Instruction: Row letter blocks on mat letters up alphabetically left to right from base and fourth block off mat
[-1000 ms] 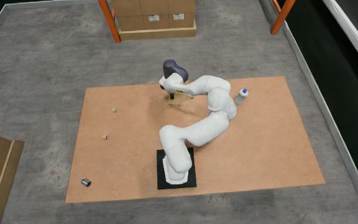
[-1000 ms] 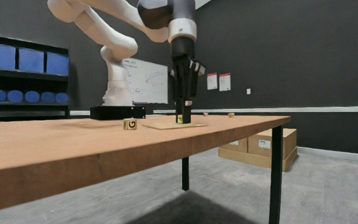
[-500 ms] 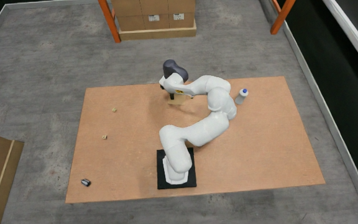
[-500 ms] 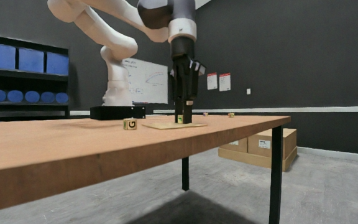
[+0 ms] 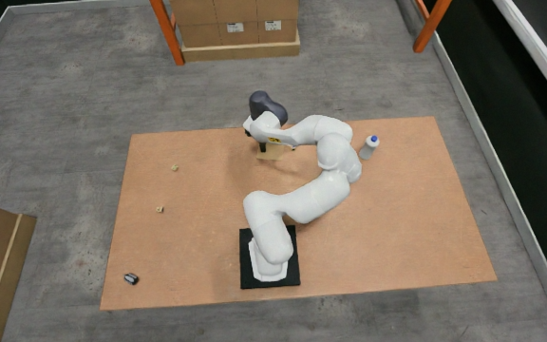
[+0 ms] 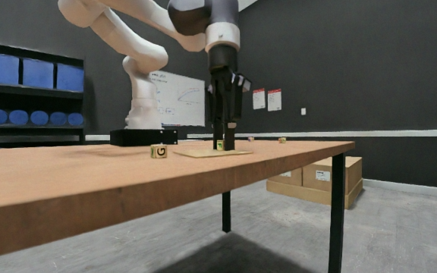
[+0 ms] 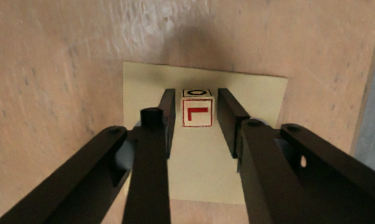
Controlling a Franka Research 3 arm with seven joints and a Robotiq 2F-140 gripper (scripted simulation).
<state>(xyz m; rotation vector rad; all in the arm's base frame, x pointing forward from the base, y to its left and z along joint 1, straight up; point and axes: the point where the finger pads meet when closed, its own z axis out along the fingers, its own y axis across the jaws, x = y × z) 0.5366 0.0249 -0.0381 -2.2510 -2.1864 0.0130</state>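
My gripper is now 40 mm to the left of the pale yellow mat and 40 mm above it. Also, from my hand: block (470 mm to the left, 110 mm behind, 30 mm below); then white bottle (550 mm to the right, 60 mm behind, 40 mm above); then black object (660 mm behind, 610 mm to the left, 20 mm below).
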